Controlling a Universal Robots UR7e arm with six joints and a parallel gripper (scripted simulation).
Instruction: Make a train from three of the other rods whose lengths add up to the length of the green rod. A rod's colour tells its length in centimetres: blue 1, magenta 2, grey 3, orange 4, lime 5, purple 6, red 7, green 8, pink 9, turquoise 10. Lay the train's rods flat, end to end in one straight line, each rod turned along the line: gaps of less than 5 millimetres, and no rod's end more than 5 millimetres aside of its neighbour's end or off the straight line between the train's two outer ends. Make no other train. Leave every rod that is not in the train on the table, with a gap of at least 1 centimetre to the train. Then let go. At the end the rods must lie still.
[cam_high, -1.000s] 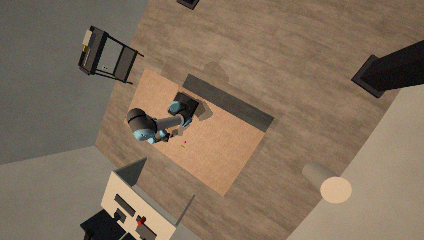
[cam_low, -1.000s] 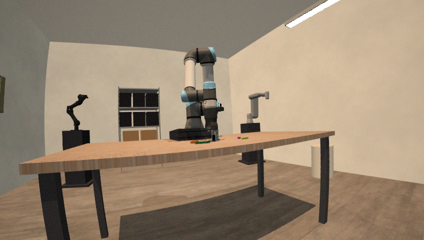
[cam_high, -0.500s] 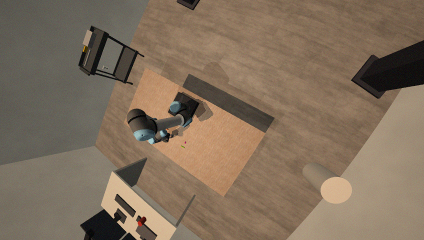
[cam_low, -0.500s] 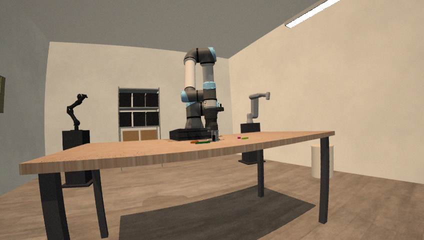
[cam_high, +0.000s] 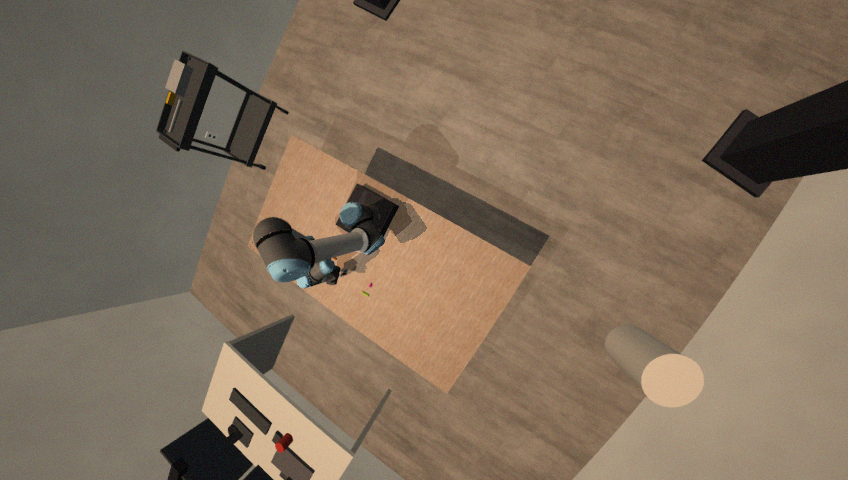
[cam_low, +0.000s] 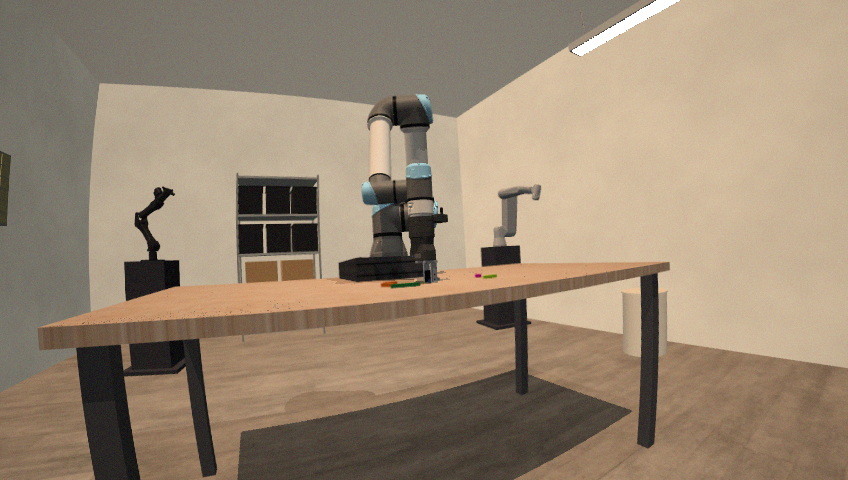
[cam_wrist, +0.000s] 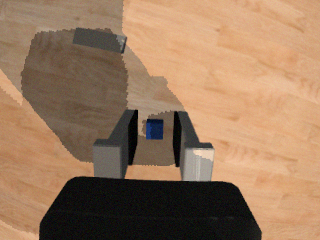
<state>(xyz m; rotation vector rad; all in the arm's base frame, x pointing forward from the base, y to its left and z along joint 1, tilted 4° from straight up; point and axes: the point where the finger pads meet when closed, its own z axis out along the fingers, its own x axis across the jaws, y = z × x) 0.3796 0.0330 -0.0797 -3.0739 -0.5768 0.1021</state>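
Right now the small blue rod is 10 mm below my hand. From my hand the other things lie so: green rod 70 mm ahead, 100 mm to the right, 10 mm below; then orange rod 30 mm ahead, 130 mm to the right, 10 mm below; then grey rod 50 mm behind, 40 mm to the left, 10 mm below.
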